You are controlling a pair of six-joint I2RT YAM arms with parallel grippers.
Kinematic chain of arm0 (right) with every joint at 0, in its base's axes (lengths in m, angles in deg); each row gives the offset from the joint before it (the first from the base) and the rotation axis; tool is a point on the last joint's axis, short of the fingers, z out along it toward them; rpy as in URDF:
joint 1: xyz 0 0 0.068 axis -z
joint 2: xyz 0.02 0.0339 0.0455 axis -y
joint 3: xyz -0.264 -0.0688 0 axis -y
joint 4: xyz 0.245 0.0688 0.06 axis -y
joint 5: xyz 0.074 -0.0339 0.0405 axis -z
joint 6: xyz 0.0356 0 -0.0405 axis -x
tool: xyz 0 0 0 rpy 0 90 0
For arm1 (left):
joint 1: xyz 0 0 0.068 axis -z
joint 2: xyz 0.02 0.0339 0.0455 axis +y
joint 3: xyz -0.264 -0.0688 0 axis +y
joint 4: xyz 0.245 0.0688 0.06 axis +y
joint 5: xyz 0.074 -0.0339 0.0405 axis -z
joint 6: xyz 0.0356 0 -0.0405 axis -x
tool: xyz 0 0 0 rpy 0 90 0
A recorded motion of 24 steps. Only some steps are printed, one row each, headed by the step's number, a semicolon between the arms.
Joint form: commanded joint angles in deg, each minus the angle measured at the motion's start. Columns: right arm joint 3, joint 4, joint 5, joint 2, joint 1, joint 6; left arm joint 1, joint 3, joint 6, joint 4, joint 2, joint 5.
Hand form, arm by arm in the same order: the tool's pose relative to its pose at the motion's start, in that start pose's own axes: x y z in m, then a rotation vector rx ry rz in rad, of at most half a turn. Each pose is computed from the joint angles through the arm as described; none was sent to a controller.
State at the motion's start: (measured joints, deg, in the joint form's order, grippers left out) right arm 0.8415 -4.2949 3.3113 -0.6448 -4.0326 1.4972; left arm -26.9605 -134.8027 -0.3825 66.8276 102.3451 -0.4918
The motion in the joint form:
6: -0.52 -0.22 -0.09 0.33 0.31 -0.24; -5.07 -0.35 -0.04 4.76 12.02 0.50
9: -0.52 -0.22 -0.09 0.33 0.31 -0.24; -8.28 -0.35 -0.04 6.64 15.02 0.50
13: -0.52 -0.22 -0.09 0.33 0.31 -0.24; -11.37 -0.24 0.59 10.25 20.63 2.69
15: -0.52 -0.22 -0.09 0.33 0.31 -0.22; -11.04 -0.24 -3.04 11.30 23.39 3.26
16: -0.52 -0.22 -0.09 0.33 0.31 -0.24; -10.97 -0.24 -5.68 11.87 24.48 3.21
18: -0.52 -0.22 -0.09 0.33 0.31 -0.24; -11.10 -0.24 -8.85 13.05 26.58 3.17
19: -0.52 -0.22 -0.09 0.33 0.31 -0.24; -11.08 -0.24 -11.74 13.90 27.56 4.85
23: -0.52 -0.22 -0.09 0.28 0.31 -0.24; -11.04 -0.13 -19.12 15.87 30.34 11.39
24: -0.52 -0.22 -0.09 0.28 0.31 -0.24; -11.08 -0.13 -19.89 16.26 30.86 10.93
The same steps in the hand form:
6: 0.0031 -0.0004 0.0004 0.0037 0.0073 0.0042; 0.0304 0.0345 0.0971 -0.0547 0.2872 -0.0582
9: 0.0031 -0.0004 0.0004 0.0037 0.0073 0.0042; 0.0439 0.0586 0.1179 -0.0915 0.3723 -0.1006
13: 0.0031 -0.0004 0.0004 0.0037 0.0073 0.0042; 0.0719 0.0827 0.1552 -0.0834 0.5306 -0.1710
15: 0.0031 -0.0004 0.0004 0.0036 0.0073 0.0038; 0.0841 0.0813 0.1747 -0.0466 0.5975 -0.1136
16: 0.0031 -0.0004 0.0004 0.0037 0.0073 0.0042; 0.0894 0.0813 0.1820 -0.0294 0.6269 -0.0705
18: 0.0031 -0.0004 0.0004 0.0037 0.0073 0.0042; 0.1004 0.0831 0.1952 -0.0056 0.6838 -0.0246
19: 0.0031 -0.0004 0.0004 0.0037 0.0073 0.0042; 0.1059 0.0821 0.2010 0.0450 0.7092 0.0104
23: 0.0032 -0.0004 0.0004 0.0036 0.0081 0.0041; 0.1211 0.0784 0.2175 0.2144 0.7557 0.0776
24: 0.0032 -0.0004 0.0004 0.0036 0.0081 0.0041; 0.1243 0.0791 0.2203 0.2155 0.7718 0.0898

